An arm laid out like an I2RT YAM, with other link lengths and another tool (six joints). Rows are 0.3 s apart.
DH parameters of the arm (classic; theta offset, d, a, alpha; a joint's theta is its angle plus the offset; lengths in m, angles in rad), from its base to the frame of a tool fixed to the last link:
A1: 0 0.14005 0.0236 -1.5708
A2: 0 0 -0.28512 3.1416
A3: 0.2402 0 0.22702 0
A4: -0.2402 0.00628 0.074 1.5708
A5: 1.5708 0.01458 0 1.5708
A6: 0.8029 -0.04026 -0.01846 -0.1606
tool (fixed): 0 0.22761 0 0
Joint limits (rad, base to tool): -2.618..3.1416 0..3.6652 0..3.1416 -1.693..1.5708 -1.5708..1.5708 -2.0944..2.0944
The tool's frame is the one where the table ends.
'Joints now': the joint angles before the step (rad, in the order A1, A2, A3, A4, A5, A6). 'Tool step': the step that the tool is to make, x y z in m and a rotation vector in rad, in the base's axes. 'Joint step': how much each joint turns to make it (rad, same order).
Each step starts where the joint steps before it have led.
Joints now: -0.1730, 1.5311, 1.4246, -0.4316, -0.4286, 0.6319
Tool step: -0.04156, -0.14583, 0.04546, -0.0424, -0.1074, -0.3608
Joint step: -0.3658, -0.1179, 0.0001, -0.0051, -0.0030, -0.0046
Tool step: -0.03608, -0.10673, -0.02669, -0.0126, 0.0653, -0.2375
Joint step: -0.2617, 0.0557, -0.0024, -0.0109, 0.0007, -0.0614
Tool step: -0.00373, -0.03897, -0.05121, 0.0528, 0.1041, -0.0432
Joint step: -0.0695, 0.1160, -0.0006, -0.0150, 0.0000, -0.0542
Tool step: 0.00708, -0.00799, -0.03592, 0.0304, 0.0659, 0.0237
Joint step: 0.0001, 0.0815, -0.0020, 0.0000, 0.0005, -0.0427
